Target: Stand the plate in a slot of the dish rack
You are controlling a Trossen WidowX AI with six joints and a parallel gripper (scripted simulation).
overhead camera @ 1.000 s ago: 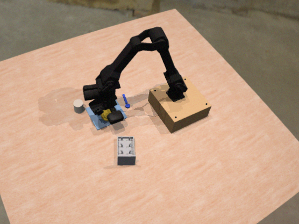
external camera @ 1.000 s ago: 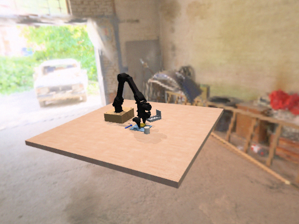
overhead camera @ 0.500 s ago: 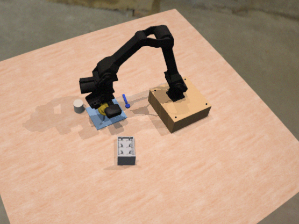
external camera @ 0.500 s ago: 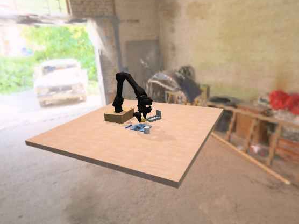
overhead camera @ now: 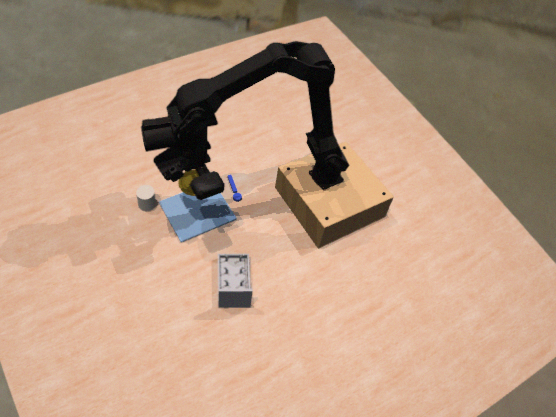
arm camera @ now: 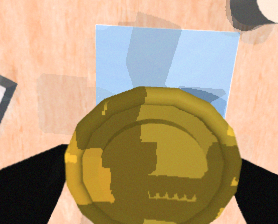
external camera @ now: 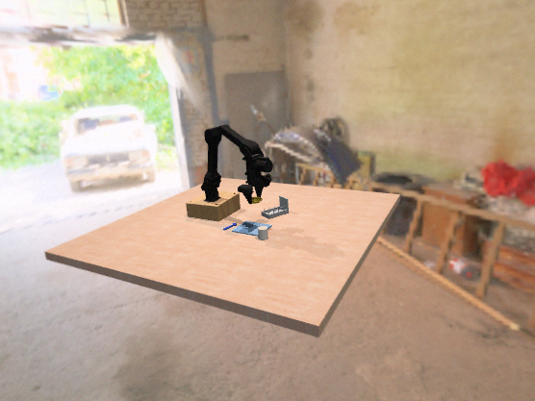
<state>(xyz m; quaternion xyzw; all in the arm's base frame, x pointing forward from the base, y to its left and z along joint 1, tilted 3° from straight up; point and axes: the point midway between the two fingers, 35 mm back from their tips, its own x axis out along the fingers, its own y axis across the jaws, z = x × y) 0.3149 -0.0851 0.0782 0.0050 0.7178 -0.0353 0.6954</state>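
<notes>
Right now the grey dish rack is 20 cm to the left of my gripper tip and 11 cm below it. Round my gripper tip: white cylinder cup 11 cm below, 9 cm to the right, 9 cm ahead; yellow plate 1 cm above; blue spoon 13 cm below, 13 cm behind, 3 cm to the right.
</notes>
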